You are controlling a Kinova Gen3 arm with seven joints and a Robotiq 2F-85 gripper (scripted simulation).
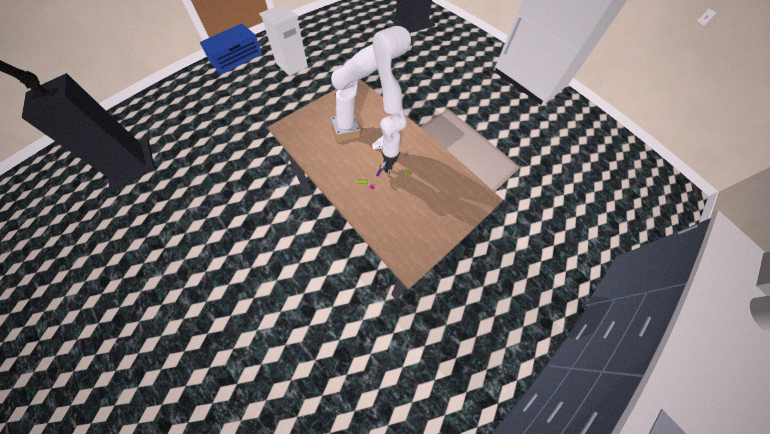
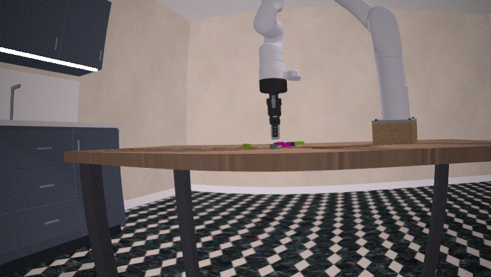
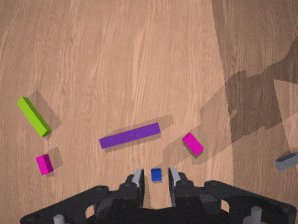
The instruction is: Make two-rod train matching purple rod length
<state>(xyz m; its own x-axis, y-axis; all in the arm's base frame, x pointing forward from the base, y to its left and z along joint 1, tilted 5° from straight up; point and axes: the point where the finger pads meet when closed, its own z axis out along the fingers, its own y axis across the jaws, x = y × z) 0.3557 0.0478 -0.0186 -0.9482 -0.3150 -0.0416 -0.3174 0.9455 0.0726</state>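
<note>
The blue rod is 30 mm below my hand. From my hand the other things lie so: purple rod 40 mm to the right, 30 mm below, 30 mm behind; then grey rod 140 mm to the left, 50 mm behind, 30 mm below.
</note>
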